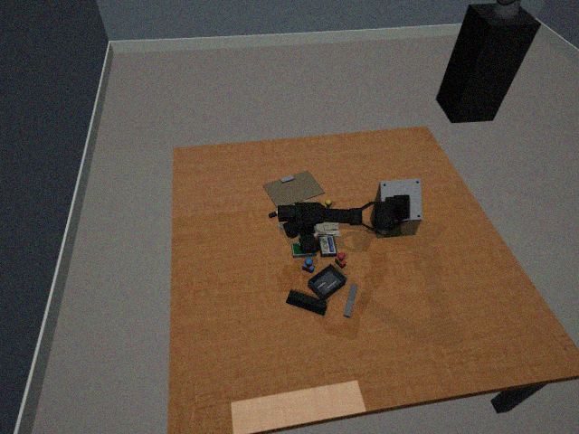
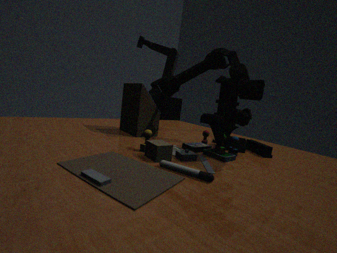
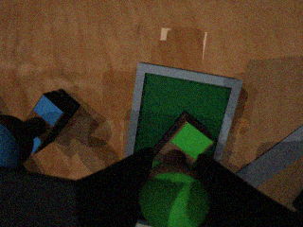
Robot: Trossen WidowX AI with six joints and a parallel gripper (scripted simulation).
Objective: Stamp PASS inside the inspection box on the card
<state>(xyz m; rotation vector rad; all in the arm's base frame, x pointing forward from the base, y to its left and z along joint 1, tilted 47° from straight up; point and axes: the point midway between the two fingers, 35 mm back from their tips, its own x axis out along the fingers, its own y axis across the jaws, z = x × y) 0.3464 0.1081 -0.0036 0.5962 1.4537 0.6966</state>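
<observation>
My gripper tip is now right at the green stamp. The rest, counted from my gripper tip: green ink pad (3 cm below); then red stamp (13 cm behind, 7 cm to the left, 2 cm below); then blue stamp (9 cm to the left, 2 cm below).
</observation>
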